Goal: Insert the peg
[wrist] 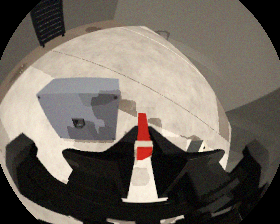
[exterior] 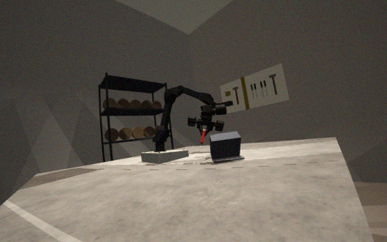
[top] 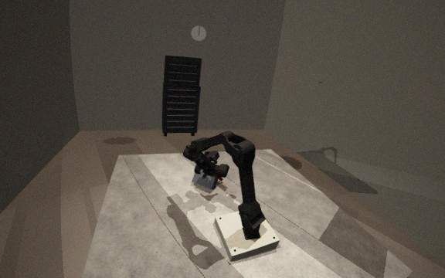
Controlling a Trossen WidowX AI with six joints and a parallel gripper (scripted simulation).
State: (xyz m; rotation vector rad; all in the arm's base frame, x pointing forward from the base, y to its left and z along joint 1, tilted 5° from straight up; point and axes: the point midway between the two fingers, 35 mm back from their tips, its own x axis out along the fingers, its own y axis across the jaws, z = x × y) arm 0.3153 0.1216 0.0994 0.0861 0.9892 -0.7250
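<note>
The sloped grey-blue panel is 8 cm ahead of my gripper tip, 6 cm to the left of it and 6 cm below it. Round my gripper tip: red peg (1 cm behind, 1 cm to the left, 1 cm above).
</note>
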